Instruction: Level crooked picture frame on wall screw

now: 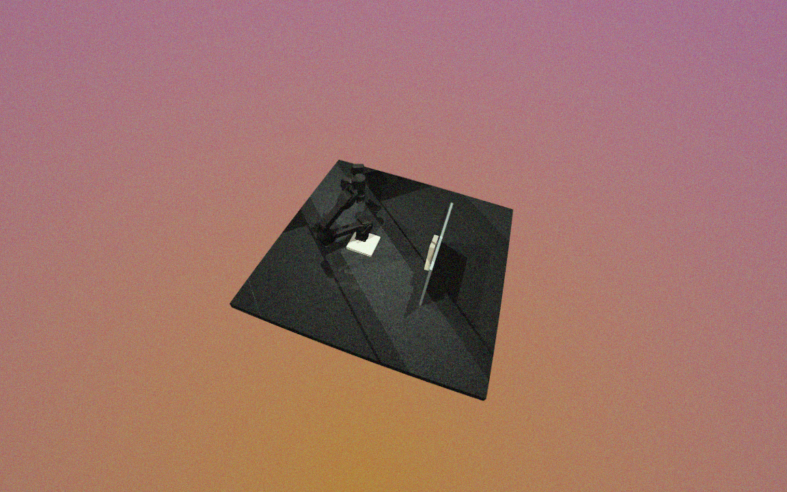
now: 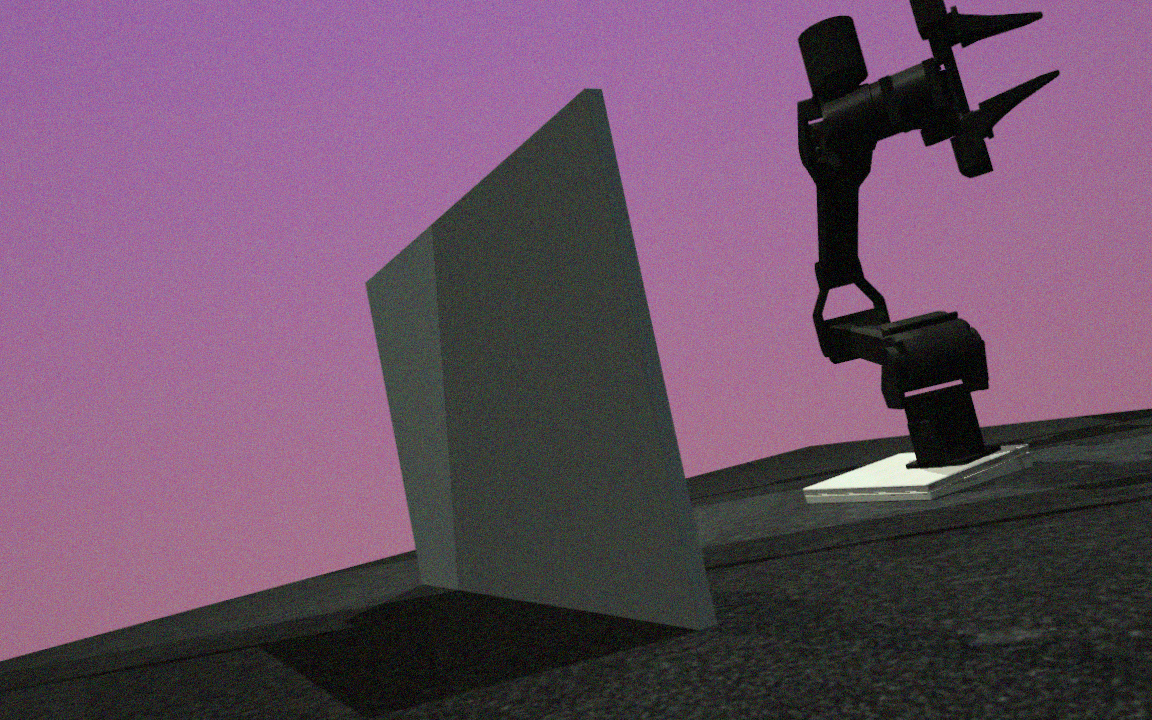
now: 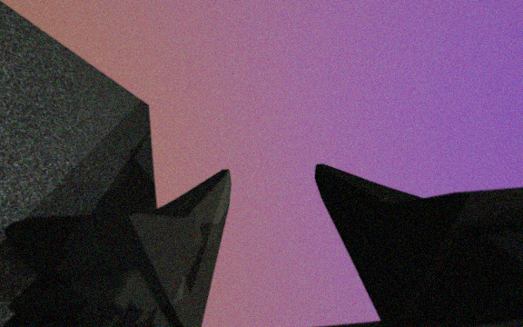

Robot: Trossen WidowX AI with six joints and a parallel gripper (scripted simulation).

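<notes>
Now: the picture frame 51 cm ahead of my gripper tip, 24 cm to the right of it and 21 cm below it. From my gripper tip the other things lie so: wall panel 52 cm ahead, 23 cm to the right, 23 cm below.
</notes>
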